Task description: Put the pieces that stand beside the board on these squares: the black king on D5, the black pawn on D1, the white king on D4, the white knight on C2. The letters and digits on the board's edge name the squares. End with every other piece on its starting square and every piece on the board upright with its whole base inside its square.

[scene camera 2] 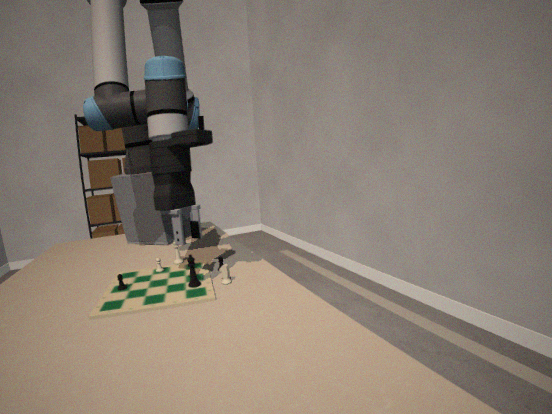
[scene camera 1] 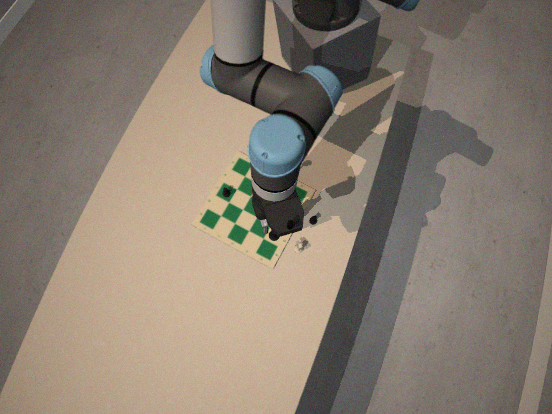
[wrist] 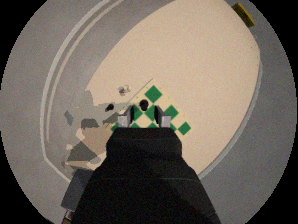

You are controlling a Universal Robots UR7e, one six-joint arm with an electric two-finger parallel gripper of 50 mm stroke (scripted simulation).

green-and-cream chessboard: scene camera 2 147,290; scene camera 1; wrist
same spot on green-and-cream chessboard: [wrist: 153,92] = [scene camera 1: 267,251]
